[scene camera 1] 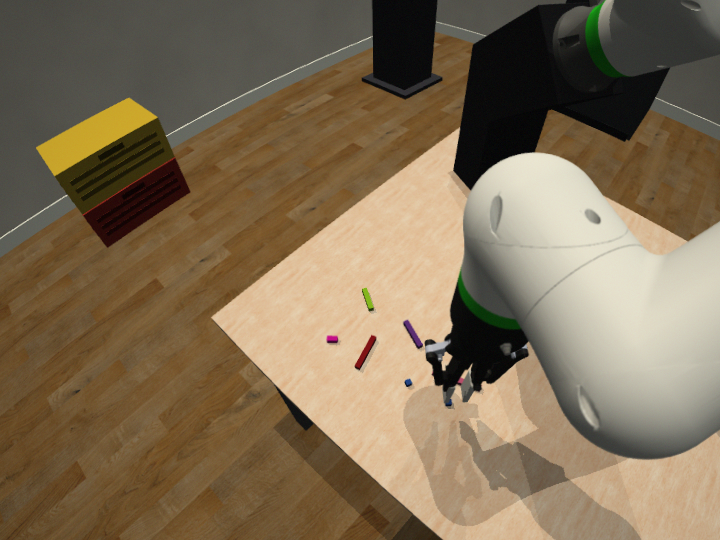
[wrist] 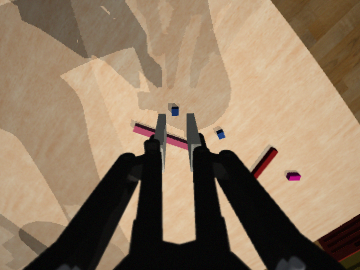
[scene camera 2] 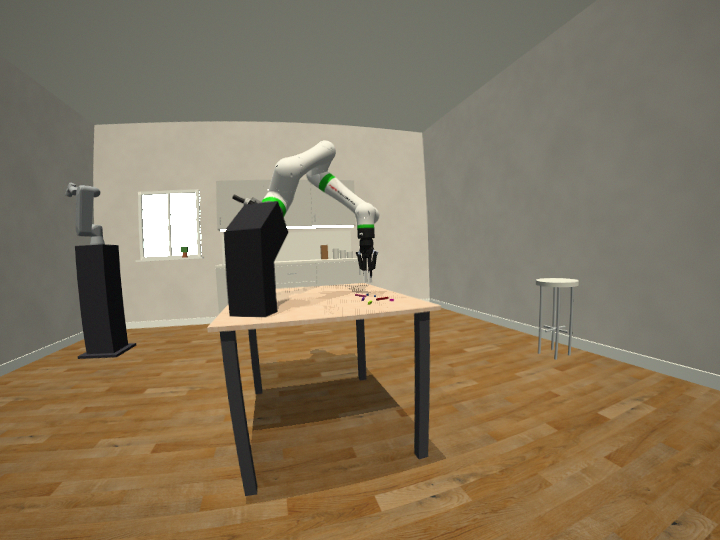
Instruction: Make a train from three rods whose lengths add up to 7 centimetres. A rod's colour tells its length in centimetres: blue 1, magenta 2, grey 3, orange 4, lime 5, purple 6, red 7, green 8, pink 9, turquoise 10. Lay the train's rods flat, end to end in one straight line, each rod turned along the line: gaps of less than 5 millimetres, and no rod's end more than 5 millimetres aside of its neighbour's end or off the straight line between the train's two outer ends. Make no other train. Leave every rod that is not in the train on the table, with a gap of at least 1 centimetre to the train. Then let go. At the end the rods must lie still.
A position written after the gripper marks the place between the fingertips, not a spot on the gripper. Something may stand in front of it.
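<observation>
The gripper point(scene camera 1: 454, 394) is visible here, and the wrist view shows the gripper too point(wrist: 176, 124).
</observation>
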